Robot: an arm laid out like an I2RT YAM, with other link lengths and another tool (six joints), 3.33 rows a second.
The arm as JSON. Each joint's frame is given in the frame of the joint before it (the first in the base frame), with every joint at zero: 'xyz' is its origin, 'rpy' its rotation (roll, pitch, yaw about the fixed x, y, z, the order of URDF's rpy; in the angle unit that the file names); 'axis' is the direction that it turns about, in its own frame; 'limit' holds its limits. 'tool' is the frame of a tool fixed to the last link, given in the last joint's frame.
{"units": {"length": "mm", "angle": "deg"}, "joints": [
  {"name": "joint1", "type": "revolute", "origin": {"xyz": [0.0, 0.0, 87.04], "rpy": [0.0, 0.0, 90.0]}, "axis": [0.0, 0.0, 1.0], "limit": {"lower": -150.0, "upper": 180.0}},
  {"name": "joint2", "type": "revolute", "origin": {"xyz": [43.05, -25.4, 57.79], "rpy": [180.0, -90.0, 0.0]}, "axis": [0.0, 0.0, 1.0], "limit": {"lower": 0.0, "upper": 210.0}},
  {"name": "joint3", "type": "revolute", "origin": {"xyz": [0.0, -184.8, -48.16], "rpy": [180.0, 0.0, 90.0]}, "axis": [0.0, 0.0, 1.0], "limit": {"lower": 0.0, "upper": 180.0}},
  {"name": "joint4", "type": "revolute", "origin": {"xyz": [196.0, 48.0, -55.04], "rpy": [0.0, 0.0, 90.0]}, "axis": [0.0, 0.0, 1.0], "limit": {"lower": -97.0, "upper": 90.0}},
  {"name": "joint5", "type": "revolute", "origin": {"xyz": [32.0, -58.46, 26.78], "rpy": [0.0, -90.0, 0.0]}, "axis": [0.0, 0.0, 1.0], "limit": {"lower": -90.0, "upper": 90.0}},
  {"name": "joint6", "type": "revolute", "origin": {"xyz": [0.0, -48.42, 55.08], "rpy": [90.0, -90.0, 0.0]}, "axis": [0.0, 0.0, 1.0], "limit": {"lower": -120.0, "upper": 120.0}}
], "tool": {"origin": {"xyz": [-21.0, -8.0, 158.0], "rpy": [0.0, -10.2, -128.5]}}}
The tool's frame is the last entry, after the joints.
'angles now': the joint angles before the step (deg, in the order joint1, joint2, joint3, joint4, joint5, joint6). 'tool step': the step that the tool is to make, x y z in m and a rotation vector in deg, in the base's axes. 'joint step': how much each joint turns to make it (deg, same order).
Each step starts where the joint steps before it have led.
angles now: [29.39, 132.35, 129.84, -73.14, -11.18, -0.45]
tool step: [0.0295, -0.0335, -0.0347, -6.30, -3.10, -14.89]
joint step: [-0.18, 1.27, -7.31, 9.48, 10.58, 12.48]
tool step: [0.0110, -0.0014, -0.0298, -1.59, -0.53, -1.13]
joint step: [0.07, 4.74, -0.61, 5.03, 1.90, 0.73]
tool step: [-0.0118, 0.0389, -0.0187, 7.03, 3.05, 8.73]
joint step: [0.44, 3.32, 0.02, 3.75, -9.53, -6.02]
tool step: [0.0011, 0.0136, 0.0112, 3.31, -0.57, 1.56]
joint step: [0.08, -0.72, 0.88, 0.42, -2.90, -0.70]
